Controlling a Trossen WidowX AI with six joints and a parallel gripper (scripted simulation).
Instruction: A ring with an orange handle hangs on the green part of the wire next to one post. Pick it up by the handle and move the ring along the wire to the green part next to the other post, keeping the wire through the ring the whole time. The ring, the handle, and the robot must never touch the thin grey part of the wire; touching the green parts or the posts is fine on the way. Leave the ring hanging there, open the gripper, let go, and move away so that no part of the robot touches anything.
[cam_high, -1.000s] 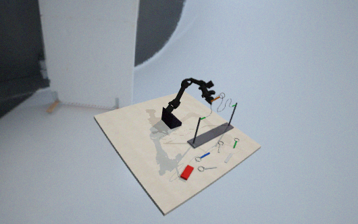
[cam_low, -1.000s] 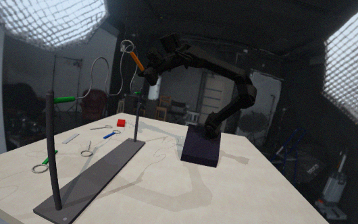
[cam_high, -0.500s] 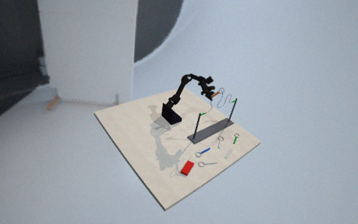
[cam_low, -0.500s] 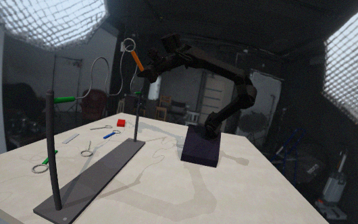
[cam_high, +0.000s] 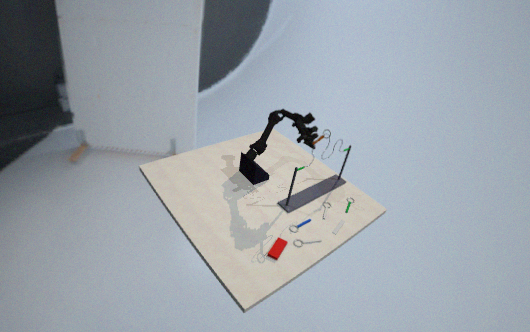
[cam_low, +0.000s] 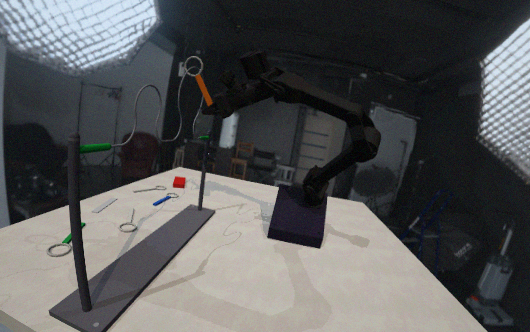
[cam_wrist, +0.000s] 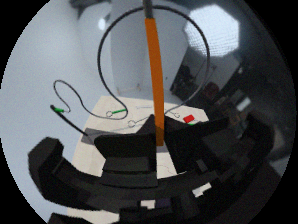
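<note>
My gripper tip is 90 mm below the orange-handled ring, 20 mm to the right of it and 10 mm short of it. From my gripper tip the other things lie so: grey bar (380 mm below, 360 mm ahead, 30 mm to the right); then green-handled ring (380 mm below, 270 mm ahead, 230 mm to the left); then blue-handled ring (380 mm below, 240 mm to the right, 210 mm ahead).
</note>
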